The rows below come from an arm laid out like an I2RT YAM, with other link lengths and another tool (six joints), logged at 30 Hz.
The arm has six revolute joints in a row. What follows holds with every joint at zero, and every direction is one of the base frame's.
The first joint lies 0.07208 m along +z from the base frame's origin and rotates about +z.
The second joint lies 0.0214 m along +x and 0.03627 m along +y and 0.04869 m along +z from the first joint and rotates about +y.
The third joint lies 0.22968 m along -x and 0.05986 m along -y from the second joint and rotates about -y.
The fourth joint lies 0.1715 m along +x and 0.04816 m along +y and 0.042 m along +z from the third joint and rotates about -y.
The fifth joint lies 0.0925 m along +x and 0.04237 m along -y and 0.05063 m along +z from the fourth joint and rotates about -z.
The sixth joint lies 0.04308 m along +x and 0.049 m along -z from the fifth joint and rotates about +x.
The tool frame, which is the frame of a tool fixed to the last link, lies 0.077 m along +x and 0.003 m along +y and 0.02 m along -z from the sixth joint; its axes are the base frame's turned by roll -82, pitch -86.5 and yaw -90 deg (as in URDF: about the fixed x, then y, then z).
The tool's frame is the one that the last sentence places.
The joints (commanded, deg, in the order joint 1, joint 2, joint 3, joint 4, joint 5, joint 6), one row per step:
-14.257 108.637 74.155 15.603 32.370 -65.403
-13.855 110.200 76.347 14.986 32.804 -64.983
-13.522 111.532 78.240 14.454 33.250 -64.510
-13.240 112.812 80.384 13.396 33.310 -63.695
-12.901 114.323 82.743 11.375 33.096 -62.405
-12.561 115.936 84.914 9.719 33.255 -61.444
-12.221 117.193 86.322 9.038 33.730 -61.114
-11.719 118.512 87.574 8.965 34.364 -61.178
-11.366 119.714 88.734 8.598 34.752 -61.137
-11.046 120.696 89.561 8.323 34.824 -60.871
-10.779 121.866 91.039 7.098 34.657 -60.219
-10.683 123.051 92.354 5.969 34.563 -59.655
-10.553 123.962 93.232 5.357 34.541 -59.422
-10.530 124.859 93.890 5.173 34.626 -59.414
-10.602 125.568 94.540 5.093 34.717 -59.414
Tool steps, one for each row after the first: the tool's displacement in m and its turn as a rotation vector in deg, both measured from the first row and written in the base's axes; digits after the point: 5 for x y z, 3 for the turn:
0.00710 0.00072 -0.00017 0.131 -0.278 -0.123
0.01299 0.00127 -0.00030 0.287 -0.612 -0.340
0.01915 0.00210 -0.00053 0.838 -1.001 -0.338
0.02551 0.00394 -0.00444 2.005 -0.788 -0.172
0.03127 0.00532 -0.00900 2.808 -0.384 -0.278
0.03550 0.00647 -0.01221 2.961 -0.066 -0.489
0.04050 0.00852 -0.01493 2.717 0.162 -0.562
0.04459 0.01001 -0.01838 2.679 0.563 -0.590
0.04815 0.01191 -0.02208 2.902 0.807 -0.425
0.05223 0.01375 -0.02651 3.550 1.244 -0.223
0.05531 0.01423 -0.03173 4.129 1.826 -0.243
0.05777 0.01495 -0.03573 4.402 2.299 -0.187
0.05977 0.01464 -0.03960 4.449 2.714 -0.259
0.06141 0.01357 -0.04174 4.438 2.852 -0.418

